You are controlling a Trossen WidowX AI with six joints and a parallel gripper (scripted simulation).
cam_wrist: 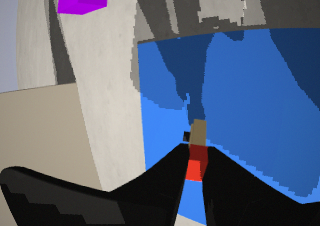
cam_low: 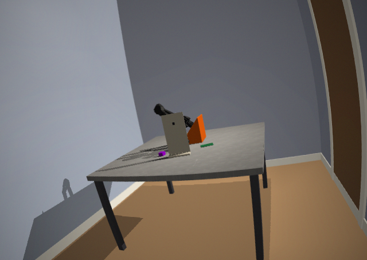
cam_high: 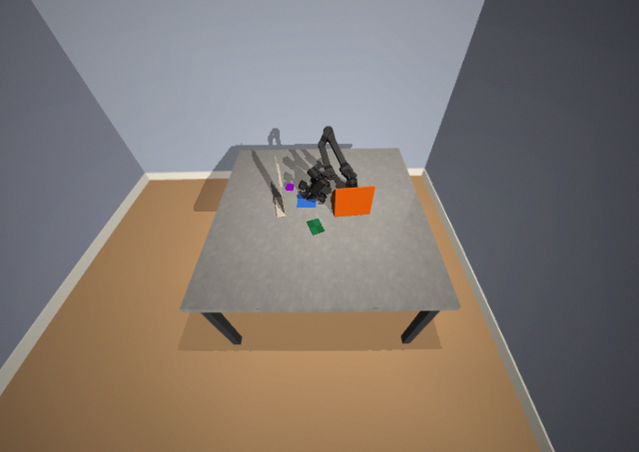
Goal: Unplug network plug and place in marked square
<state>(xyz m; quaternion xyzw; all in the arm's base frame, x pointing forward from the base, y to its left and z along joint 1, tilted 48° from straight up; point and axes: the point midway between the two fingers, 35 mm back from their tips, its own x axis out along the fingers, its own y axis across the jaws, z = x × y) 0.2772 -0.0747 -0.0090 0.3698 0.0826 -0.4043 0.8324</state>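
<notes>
My gripper tip is 10 mm past the blue marked square and 20 mm above it. The rest, counted from my gripper tip: beige panel 140 mm ahead, 60 mm to the left, 130 mm above.
</notes>
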